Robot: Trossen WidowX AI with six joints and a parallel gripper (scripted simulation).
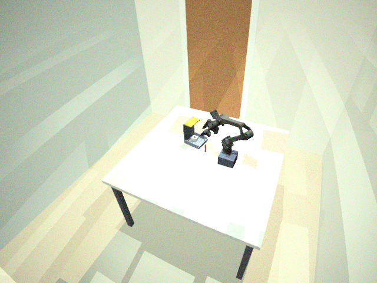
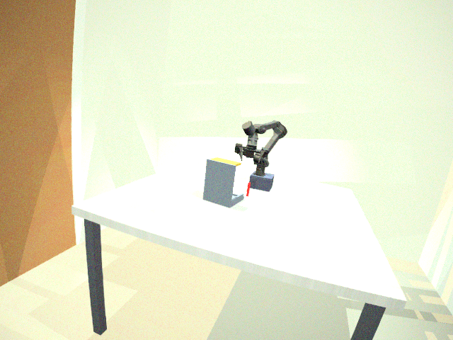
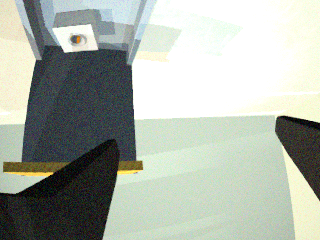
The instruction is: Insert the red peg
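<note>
My gripper tip is now 4 cm past the red peg and 17 cm above it. Round my gripper tip: box wall: 19 cm ahead, 8 cm to the right, 9 cm below; then yellow roof: 15 cm ahead, 8 cm to the right.
</note>
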